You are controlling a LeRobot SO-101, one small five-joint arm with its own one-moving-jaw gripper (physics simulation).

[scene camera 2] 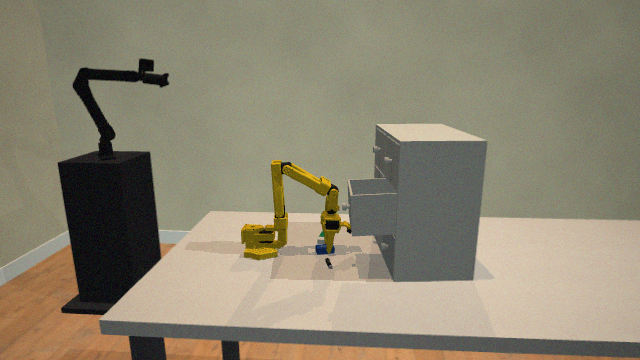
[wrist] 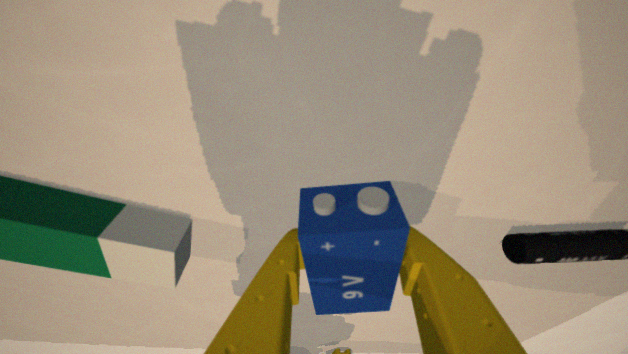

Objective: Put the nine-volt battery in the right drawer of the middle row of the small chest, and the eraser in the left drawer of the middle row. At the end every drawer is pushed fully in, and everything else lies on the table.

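Places are measured from the arm's base along level axes (x ahead, y left, z up), in millimetres.
Pixels of known places: hand, its tool point: [scene camera 2: 326, 246] [wrist: 306, 242]; arm's base, origin of its link: [scene camera 2: 269, 251].
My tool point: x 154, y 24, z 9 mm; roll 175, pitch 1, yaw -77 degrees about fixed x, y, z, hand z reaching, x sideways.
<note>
For each thing: its top centre in the pictures, then the offset to it from my tool point. Level surfaces: height alone.
- blue nine-volt battery, centre of its top: [wrist: 352, 279] [scene camera 2: 325, 245] dx -3, dy -15, dz +8 mm
- white eraser, centre of its top: [wrist: 57, 251] [scene camera 2: 323, 235] dx -14, dy +72, dz +4 mm
- small grey chest, centre of its top: [scene camera 2: 423, 131] dx +242, dy -6, dz +320 mm
- middle-row drawer, centre of its top: [scene camera 2: 384, 183] dx +143, dy -91, dz +207 mm
- black cylindrical thing, centre of its top: [wrist: 587, 259] [scene camera 2: 328, 261] dx +10, dy -96, dz +1 mm
- table, height of its surface: dz -9 mm
The blue nine-volt battery [scene camera 2: 320, 249] [wrist: 352, 250] lies on the table, with its terminals toward the top of the wrist view. My gripper [scene camera 2: 329, 251] [wrist: 353, 240] is shut on it, the two jaws pressing on its two long sides. The green and white eraser [scene camera 2: 321, 239] [wrist: 100, 235] lies to the left of the battery in the wrist view, apart from the jaws. The small grey chest [scene camera 2: 435, 210] stands on the right in the scene view. A middle-row drawer [scene camera 2: 372, 215] is pulled out toward the arm; its inside is mostly hidden.
A black cylindrical thing [scene camera 2: 328, 263] [wrist: 565, 246] lies on the table [scene camera 2: 200, 300], to the right of the battery in the wrist view. The open drawer juts out above the table close to the gripper. A second, black arm [scene camera 2: 107, 75] stands on a black pedestal [scene camera 2: 112, 225] beyond the table's left edge.
</note>
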